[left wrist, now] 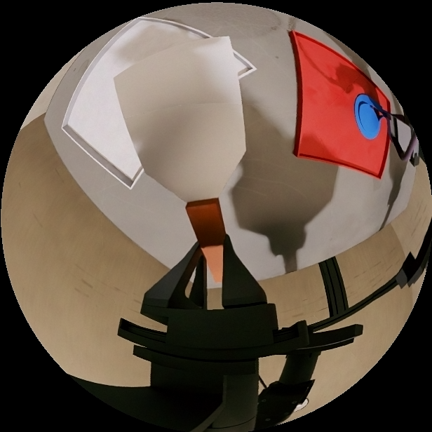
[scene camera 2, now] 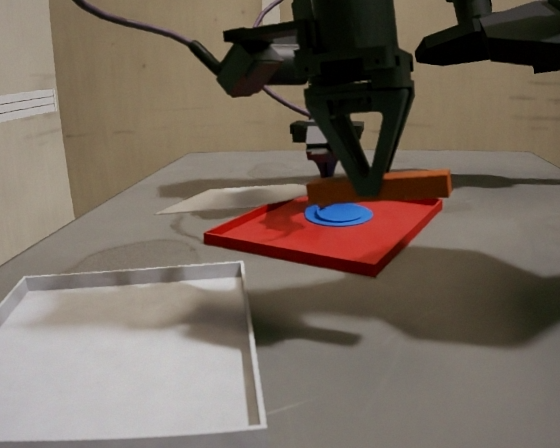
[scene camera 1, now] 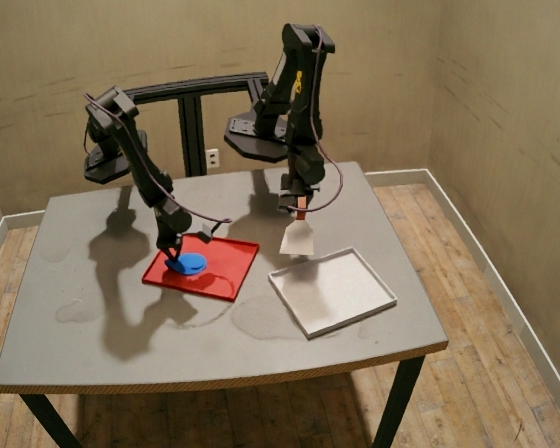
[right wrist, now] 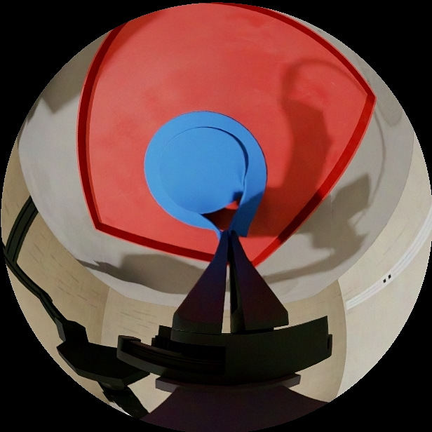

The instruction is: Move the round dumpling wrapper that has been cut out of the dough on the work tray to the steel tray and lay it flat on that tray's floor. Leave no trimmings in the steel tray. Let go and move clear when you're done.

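The round blue wrapper [scene camera 1: 190, 263] [scene camera 2: 340, 212] [left wrist: 369, 120] [right wrist: 200, 170] lies on the red work tray [scene camera 1: 240, 255] [scene camera 2: 300, 250] [left wrist: 315, 100] [right wrist: 175, 60], seemingly overlapping part of the blue trimming ring [right wrist: 255, 165] around it. My right gripper [scene camera 1: 174, 260] [scene camera 2: 327, 175] [right wrist: 228, 234] is shut on the ring, whose near part is drawn up to the fingertips. My left gripper [scene camera 1: 298, 200] [scene camera 2: 369, 192] [left wrist: 214, 240] is shut on the orange handle of a scraper [scene camera 1: 298, 237] [scene camera 2: 235, 196] [left wrist: 185, 125]. Its pale blade is raised and bare, between the trays. No dough shows in the pale steel tray [scene camera 1: 350, 295] [scene camera 2: 125, 380] [left wrist: 100, 115].
Both trays have low raised rims and stand apart on the grey table [scene camera 1: 165, 350]. The steel tray is to the right of the work tray in scene camera 1. A dark frame [scene camera 1: 192, 130] stands behind the table between the arm mounts. A purple cable [scene camera 1: 340, 180] hangs beside the left arm.
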